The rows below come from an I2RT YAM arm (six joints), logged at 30 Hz.
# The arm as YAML. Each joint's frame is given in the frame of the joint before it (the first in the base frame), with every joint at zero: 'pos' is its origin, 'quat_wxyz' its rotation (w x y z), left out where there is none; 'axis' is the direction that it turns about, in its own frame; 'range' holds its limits. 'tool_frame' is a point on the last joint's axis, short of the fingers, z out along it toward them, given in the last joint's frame.
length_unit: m
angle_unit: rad
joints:
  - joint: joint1
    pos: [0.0, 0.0, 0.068]
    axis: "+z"
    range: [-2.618, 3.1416]
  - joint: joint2
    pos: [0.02, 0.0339, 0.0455]
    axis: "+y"
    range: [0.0, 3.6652]
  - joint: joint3
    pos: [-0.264, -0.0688, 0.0]
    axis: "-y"
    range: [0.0, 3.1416]
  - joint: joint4
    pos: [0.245, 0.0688, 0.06]
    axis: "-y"
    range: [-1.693, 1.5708]
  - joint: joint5
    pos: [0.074, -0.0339, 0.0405]
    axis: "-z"
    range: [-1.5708, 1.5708]
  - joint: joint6
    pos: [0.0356, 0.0, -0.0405]
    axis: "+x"
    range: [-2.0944, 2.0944]
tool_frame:
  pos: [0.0, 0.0, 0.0]
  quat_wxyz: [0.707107, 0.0, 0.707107, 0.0]
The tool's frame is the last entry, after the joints.
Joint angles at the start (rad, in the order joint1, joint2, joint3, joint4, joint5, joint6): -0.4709 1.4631 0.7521 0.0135 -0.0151 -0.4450
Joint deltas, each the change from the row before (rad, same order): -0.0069 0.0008 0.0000 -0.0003 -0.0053 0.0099; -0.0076 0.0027 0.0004 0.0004 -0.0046 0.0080; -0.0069 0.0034 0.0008 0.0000 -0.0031 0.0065; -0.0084 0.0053 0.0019 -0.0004 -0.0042 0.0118; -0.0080 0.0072 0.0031 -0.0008 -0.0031 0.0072; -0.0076 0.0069 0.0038 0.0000 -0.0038 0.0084; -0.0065 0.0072 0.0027 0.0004 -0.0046 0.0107; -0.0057 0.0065 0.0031 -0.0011 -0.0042 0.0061; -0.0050 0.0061 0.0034 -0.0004 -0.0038 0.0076; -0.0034 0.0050 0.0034 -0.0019 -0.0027 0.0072; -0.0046 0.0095 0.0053 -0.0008 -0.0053 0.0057; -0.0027 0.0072 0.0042 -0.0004 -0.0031 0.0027; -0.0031 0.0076 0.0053 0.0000 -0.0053 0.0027; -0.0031 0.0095 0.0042 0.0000 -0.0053 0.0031
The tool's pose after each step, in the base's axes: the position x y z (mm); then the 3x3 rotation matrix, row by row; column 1 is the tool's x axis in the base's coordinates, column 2 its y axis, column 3 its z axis. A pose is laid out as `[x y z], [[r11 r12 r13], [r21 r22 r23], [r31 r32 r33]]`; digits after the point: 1 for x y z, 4 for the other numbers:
[267.1 -137.5 190.9], [[-0.7058 0.1636 0.6892], [-0.1091 0.9363 -0.3339], [-0.6999 -0.3109 -0.6430]]
[266.4 -139.5 190.3], [[-0.7051 0.1730 0.6877], [-0.0962 0.9375 -0.3345], [-0.7025 -0.3020 -0.6444]]
[265.9 -141.5 189.6], [[-0.7053 0.1814 0.6853], [-0.0848 0.9382 -0.3357], [-0.7038 -0.2949 -0.6463]]
[265.4 -143.9 188.7], [[-0.7050 0.1940 0.6822], [-0.0671 0.9393 -0.3365], [-0.7061 -0.2830 -0.6491]]
[265.2 -146.5 187.5], [[-0.7062 0.2035 0.6781], [-0.0535 0.9398 -0.3376], [-0.7060 -0.2747 -0.6528]]
[265.2 -148.9 186.7], [[-0.7057 0.2134 0.6756], [-0.0396 0.9402 -0.3384], [-0.7074 -0.2656 -0.6550]]
[265.2 -151.1 185.5], [[-0.7049 0.2233 0.6732], [-0.0241 0.9410 -0.3374], [-0.7089 -0.2541 -0.6580]]
[265.3 -152.9 184.5], [[-0.7054 0.2294 0.6707], [-0.0133 0.9417 -0.3361], [-0.7087 -0.2460 -0.6612]]
[265.5 -154.7 183.8], [[-0.7046 0.2364 0.6690], [-0.0019 0.9422 -0.3350], [-0.7096 -0.2374 -0.6634]]
[265.8 -155.9 183.2], [[-0.7044 0.2423 0.6672], [0.0082 0.9426 -0.3337], [-0.7098 -0.2296 -0.6660]]
[266.5 -157.8 182.0], [[-0.7047 0.2464 0.6653], [0.0180 0.9437 -0.3304], [-0.7092 -0.2209 -0.6695]]
[267.3 -159.1 181.2], [[-0.7054 0.2483 0.6639], [0.0233 0.9443 -0.3283], [-0.7085 -0.2161 -0.6718]]
[268.2 -160.6 180.6], [[-0.7048 0.2494 0.6641], [0.0283 0.9453 -0.3249], [-0.7089 -0.2102 -0.6733]]
[269.0 -162.0 179.1], [[-0.7059 0.2503 0.6626], [0.0348 0.9466 -0.3205], [-0.7074 -0.2031 -0.6769]]

